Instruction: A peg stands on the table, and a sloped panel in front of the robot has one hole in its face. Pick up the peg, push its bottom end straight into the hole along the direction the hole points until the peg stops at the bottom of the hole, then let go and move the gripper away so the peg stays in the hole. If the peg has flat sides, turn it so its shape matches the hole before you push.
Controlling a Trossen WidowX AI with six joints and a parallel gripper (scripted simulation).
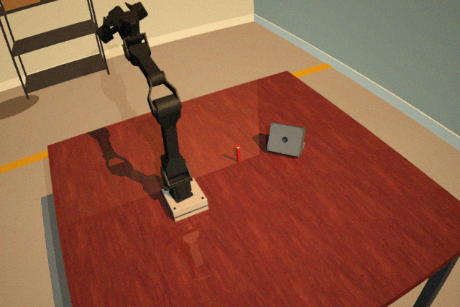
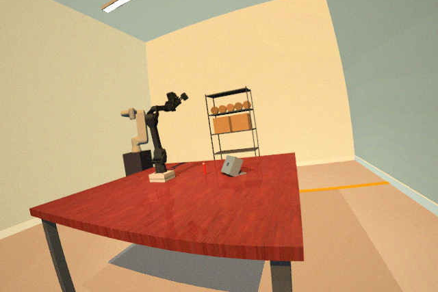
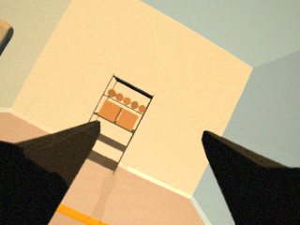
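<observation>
My gripper tip is 530 mm above the round red peg, 380 mm to the left of it and 240 mm short of it. From my gripper tip the other things lie so: panel: 530 mm below, 440 mm to the right, 430 mm ahead.
</observation>
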